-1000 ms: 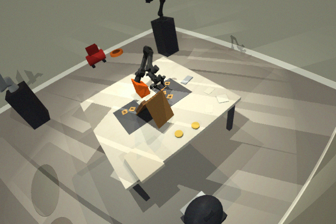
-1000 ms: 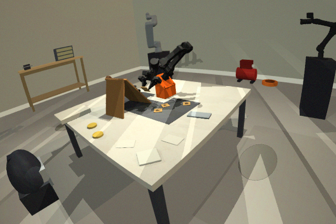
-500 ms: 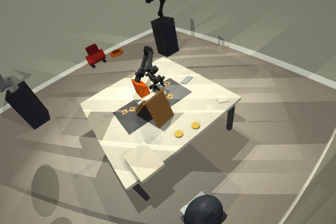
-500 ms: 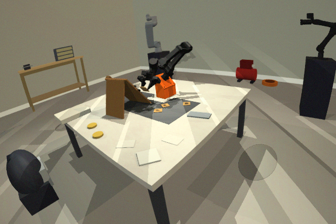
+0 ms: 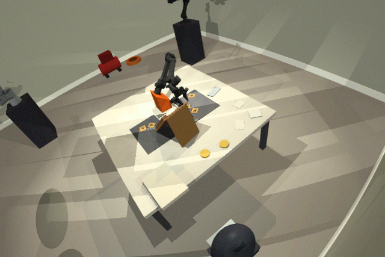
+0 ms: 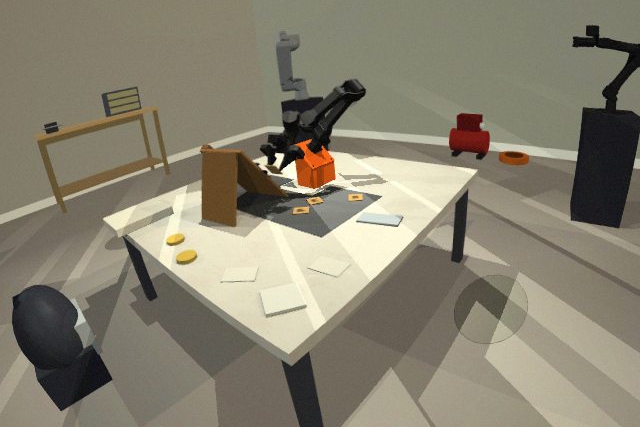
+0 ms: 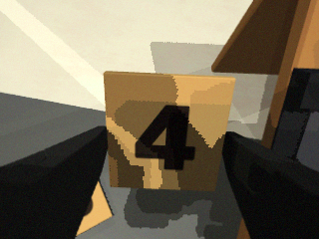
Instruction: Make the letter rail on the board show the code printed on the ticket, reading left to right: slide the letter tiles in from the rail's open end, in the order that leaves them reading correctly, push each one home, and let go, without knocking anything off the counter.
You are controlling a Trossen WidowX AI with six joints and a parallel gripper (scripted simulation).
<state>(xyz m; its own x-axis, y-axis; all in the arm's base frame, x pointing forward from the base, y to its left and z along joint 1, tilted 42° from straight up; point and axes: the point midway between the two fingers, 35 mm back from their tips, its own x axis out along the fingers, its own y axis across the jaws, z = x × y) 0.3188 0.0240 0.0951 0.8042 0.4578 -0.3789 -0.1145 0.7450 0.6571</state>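
Right now the white ticket is 40 mm behind my gripper tip, 160 mm to the right of it and 80 mm below it. From my gripper tip the other things lie so: letter tile (right at my gripper tip); grey plate (100 mm behind, 390 mm to the left, 160 mm below); dark mat (140 mm behind, 90 mm to the right, 170 mm below).
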